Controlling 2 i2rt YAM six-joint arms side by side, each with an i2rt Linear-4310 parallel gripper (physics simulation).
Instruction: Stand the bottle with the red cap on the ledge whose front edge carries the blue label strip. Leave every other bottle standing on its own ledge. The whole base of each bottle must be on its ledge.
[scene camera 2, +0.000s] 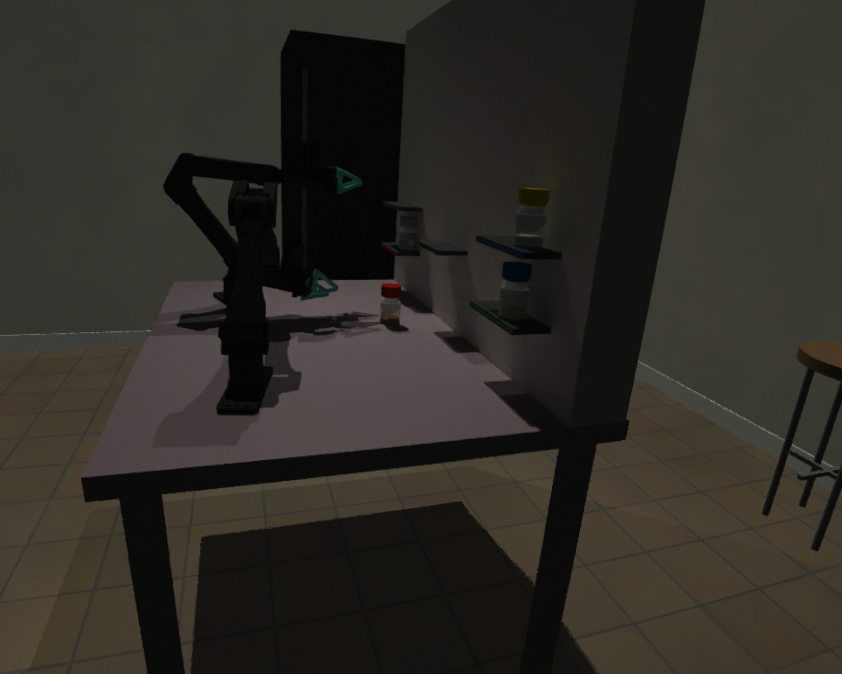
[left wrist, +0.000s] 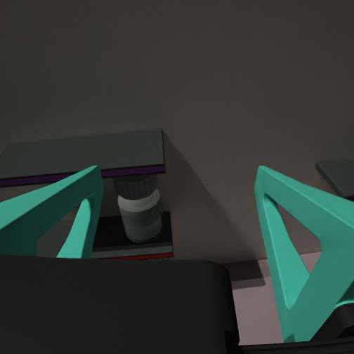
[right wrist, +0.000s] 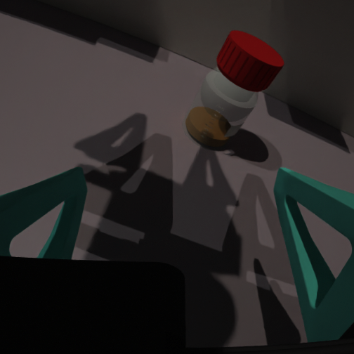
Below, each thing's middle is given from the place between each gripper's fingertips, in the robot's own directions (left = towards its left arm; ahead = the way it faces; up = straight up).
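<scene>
The red-capped bottle (scene camera 2: 390, 306) is 3 cm below my right hand, 15 cm ahead of it and 5 cm to the right of it. Counted from my right hand too, the red-strip ledge (left wrist: 110, 240) is 7 cm above, 28 cm ahead and 28 cm to the left, while the grey-capped bottle (left wrist: 138, 199) is 13 cm above my right hand, 22 cm to the left of it and 28 cm ahead of it.
From my left hand, I find the grey-capped bottle 160 mm below, 170 mm ahead and 40 mm to the left. The red-strip ledge is 220 mm below my left hand, 100 mm to the left of it and 160 mm ahead of it. And the red-capped bottle is 310 mm below my left hand, 30 mm ahead of it and 230 mm to the right of it.
</scene>
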